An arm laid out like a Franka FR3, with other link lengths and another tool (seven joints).
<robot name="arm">
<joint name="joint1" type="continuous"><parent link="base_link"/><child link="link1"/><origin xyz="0 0 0.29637"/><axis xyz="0 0 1"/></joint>
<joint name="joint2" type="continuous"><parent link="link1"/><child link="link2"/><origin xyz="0 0 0" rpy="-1.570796 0 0"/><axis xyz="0 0 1"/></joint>
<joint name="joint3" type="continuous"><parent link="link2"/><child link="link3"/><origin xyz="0 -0.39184 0" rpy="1.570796 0 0"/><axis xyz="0 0 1"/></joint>
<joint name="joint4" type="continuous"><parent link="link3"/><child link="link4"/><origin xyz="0.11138 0 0" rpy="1.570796 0 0"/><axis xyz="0 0 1"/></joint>
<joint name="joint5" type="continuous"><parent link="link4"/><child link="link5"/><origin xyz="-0.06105 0.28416 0" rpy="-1.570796 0 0"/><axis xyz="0 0 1"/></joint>
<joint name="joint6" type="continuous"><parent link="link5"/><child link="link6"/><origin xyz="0 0 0" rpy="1.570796 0 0"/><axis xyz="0 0 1"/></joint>
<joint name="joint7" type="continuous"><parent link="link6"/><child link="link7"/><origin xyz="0.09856 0 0" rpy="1.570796 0 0"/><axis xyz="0 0 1"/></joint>
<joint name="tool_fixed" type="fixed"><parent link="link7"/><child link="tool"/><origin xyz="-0.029 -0.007 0.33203" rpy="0 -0.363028 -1.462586"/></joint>
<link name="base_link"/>
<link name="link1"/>
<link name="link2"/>
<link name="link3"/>
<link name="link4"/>
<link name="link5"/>
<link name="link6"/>
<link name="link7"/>
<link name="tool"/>
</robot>
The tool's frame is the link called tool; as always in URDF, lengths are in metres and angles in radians. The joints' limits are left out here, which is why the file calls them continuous.
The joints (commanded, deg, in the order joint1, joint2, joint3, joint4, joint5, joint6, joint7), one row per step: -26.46, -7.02, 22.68, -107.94, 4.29, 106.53, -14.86; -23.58, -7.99, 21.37, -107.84, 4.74, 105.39, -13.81; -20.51, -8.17, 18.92, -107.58, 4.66, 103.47, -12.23; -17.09, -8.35, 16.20, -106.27, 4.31, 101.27, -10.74; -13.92, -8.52, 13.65, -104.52, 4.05, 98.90, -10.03; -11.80, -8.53, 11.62, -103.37, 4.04, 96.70, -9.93; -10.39, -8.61, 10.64, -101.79, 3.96, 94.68, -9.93; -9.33, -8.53, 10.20, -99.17, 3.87, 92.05, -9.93; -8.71, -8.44, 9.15, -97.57, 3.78, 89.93, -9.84; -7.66, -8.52, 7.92, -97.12, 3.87, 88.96, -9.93; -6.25, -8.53, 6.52, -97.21, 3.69, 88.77, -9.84; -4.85, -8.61, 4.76, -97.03, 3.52, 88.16, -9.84
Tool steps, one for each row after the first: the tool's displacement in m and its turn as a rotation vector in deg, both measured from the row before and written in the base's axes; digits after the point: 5 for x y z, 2 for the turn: -0.00714, 0.01626, 0.00631, 0.35, 0.08, 0.49; -0.01004, 0.00569, 0.00097, 0.38, 1.41, -0.84; -0.00617, 0.00470, 0.00758, 0.10, 0.65, -0.57; -0.00505, 0.00398, 0.00998, 0.12, 0.38, 0.12; -0.00690, 0.00077, 0.00500, 0.31, 0.98, 0.13; -0.00409, 0.00298, 0.00816, 0.06, 0.33, 0.57; -0.00261, 0.00445, 0.01260, -0.01, 0.08, 0.81; -0.00435, -0.00355, 0.00686, 0.07, 0.59, -0.38; -0.00371, -0.00102, 0.00243, 0.25, 0.41, -0.02; -0.00160, -0.00133, -0.00049, 0.02, 0.25, -0.06; -0.00281, -0.00396, 0.00117, 0.08, 0.32, -0.31
